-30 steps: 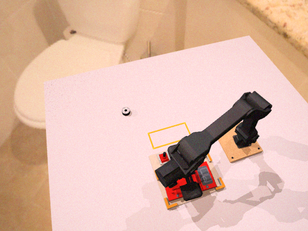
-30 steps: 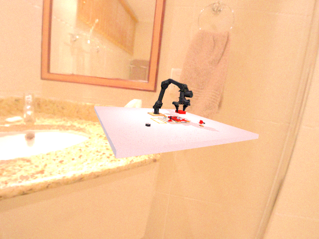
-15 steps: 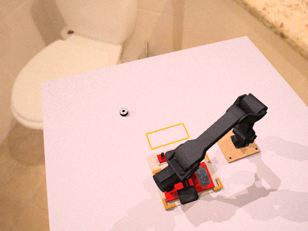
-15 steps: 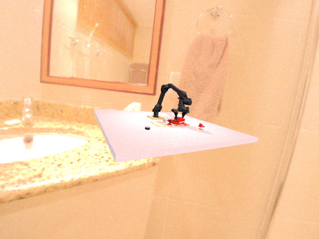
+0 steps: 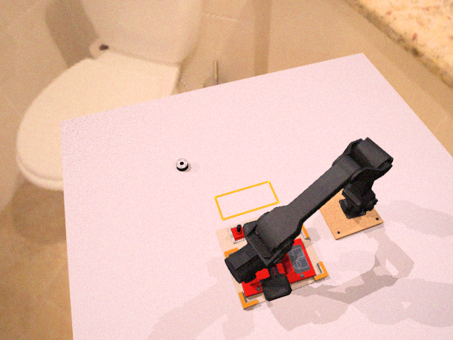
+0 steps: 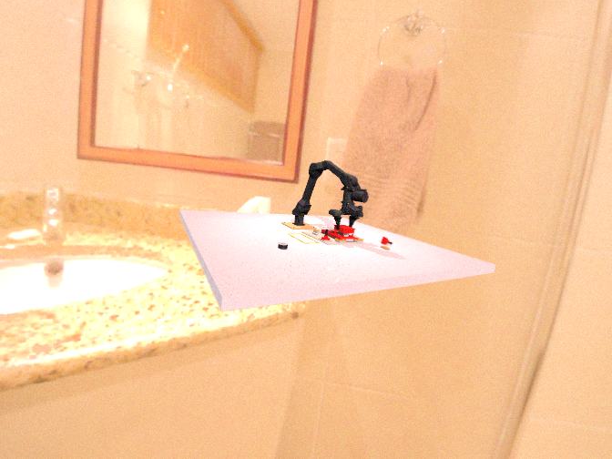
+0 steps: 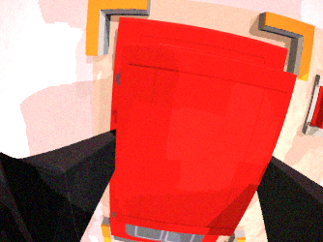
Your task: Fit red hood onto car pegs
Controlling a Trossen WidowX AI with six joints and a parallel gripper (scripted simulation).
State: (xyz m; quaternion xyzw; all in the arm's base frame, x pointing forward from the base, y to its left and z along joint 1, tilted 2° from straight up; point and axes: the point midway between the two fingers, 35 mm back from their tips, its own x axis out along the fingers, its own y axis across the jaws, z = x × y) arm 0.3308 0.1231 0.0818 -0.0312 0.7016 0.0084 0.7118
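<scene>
Now: the white engine block 3 cm below my gripper tip. Round my gripper tip: red hood (1 cm above).
</scene>
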